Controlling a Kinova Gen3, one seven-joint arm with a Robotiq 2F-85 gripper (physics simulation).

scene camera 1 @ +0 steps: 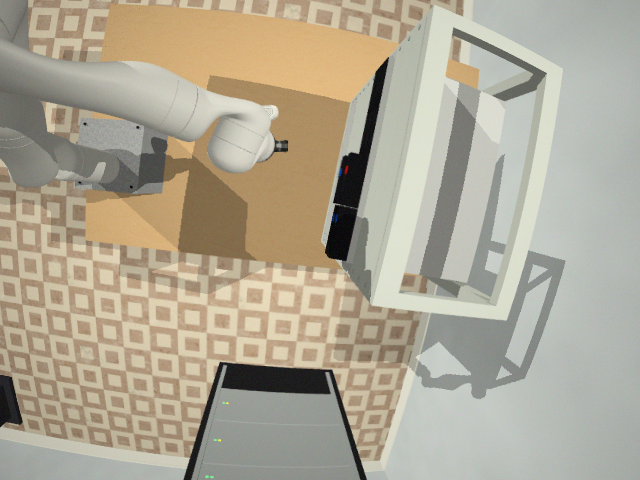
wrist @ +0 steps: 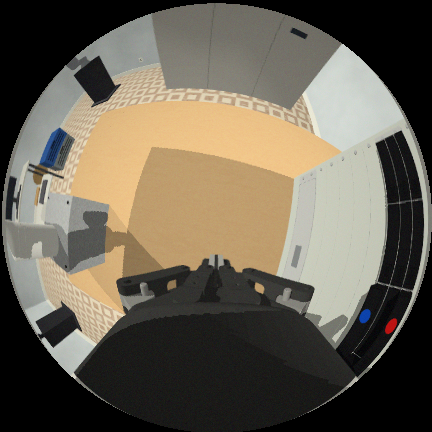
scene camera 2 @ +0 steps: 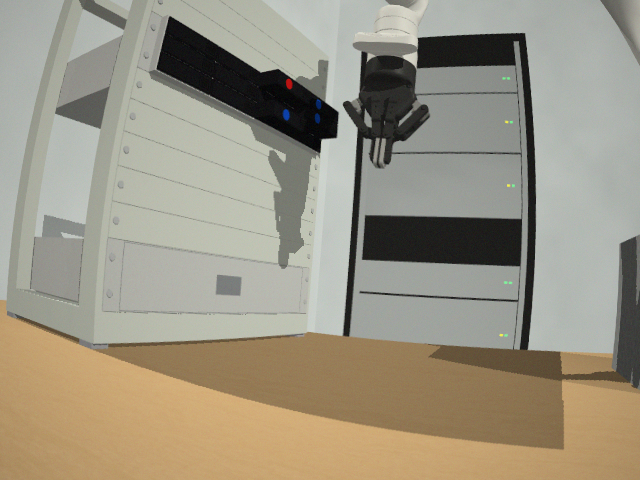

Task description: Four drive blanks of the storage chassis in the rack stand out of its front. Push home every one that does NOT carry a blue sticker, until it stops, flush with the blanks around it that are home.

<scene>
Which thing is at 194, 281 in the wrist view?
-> The gripper.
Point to a pale rack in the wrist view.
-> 351, 231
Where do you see a pale rack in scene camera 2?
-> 208, 158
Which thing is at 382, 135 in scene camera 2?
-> The gripper.
</scene>
